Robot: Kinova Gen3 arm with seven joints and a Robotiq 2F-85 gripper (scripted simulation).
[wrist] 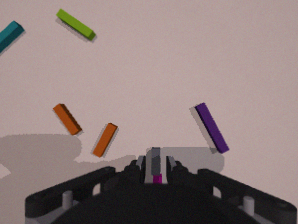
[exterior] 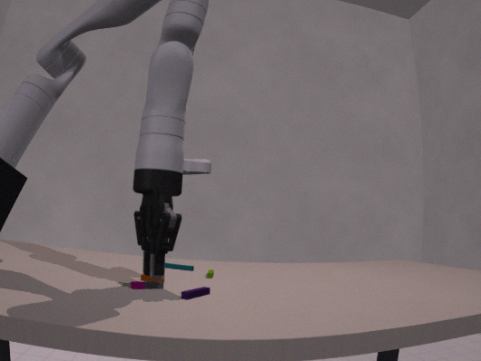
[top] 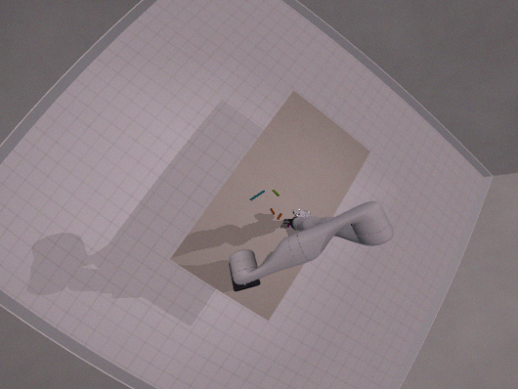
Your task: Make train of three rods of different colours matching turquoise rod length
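My hand is 30 mm above the grey rod. From my hand the other things lie so: lime rod: 100 mm ahead, 160 mm to the left, 30 mm below; purple rod: 60 mm ahead, 40 mm to the right, 30 mm below; magenta rod: 20 mm behind, 10 mm to the right, 30 mm below.
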